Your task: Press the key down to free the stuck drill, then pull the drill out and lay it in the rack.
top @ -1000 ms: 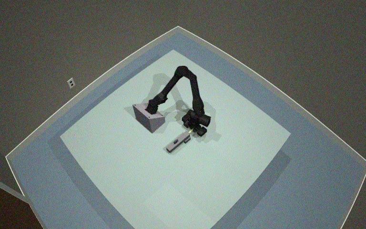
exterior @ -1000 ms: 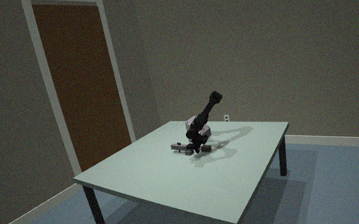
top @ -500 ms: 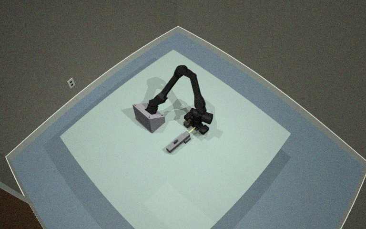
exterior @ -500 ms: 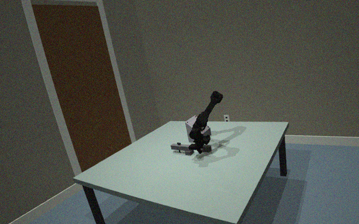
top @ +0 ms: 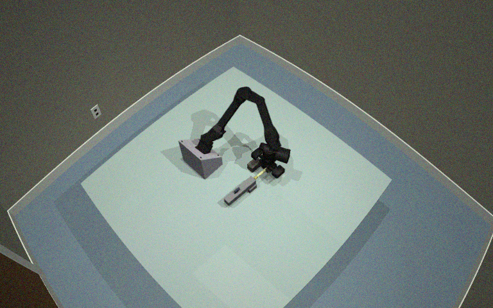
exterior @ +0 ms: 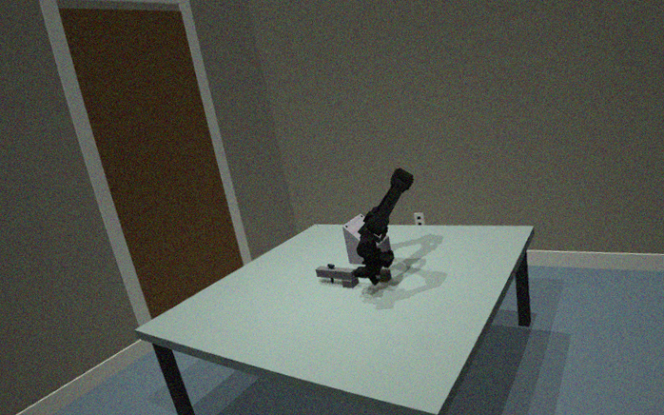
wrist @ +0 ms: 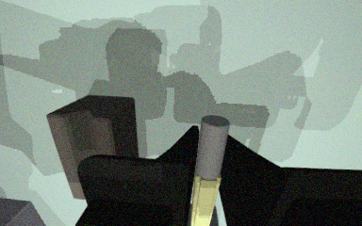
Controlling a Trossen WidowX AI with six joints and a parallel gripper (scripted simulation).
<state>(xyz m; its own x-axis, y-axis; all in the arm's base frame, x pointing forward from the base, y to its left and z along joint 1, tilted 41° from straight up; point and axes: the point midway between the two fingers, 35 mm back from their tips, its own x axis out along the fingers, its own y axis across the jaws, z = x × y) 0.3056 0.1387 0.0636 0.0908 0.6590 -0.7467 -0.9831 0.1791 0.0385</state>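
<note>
Now: the dark rack 8 cm behind my gripper tip and 1 cm to the right of it. From my gripper tip the other things lie so: dark key (4 cm behind, 21 cm to the right, 4 cm above); then long grey block (3 cm behind, 18 cm to the right, 2 cm above).
</note>
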